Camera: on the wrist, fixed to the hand. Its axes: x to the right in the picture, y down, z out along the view.
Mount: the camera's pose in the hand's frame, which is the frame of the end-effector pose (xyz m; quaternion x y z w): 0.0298 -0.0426 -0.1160 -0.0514 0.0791 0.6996 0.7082
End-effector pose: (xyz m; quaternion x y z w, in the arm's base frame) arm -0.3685 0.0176 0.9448 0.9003 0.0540 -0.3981 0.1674
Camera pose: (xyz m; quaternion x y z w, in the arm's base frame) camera -0.2771 0.0964 0.9846 0.6983 -0.5579 -0.0908 0.4391
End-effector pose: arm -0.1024 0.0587 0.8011 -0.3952 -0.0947 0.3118 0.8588
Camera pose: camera -0.0118 -0.0160 0.7524 -0.4150 0.2613 0.7856 0.3773
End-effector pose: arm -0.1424 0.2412 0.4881 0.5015 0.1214 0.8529 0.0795
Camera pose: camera -0.2577 0.2749 0.4466 -0.3686 0.3024 -0.7056 0.5242
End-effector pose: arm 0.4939 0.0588 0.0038 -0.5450 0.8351 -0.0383 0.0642
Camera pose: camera 0.5033 0.0137 0.1223 -0.1980 -0.9798 -0.0176 0.0218
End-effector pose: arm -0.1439 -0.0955 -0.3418 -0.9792 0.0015 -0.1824 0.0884
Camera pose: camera -0.1588 -0.0746 -0.2173 -0.6826 0.7025 -0.1447 0.1398
